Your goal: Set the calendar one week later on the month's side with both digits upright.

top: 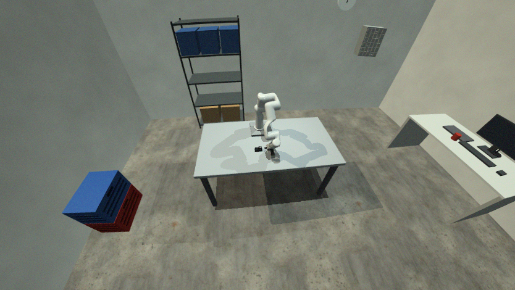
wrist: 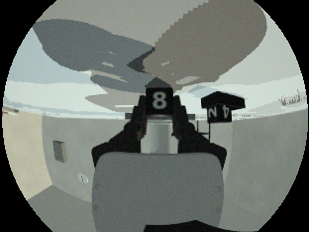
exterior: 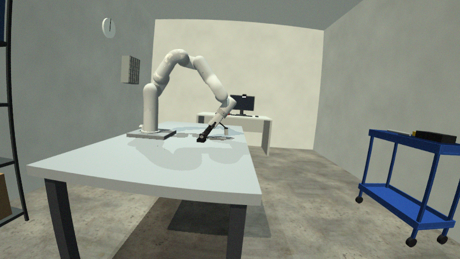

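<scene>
Now: hand 10 mm past the cube and 20 mm above it.
</scene>
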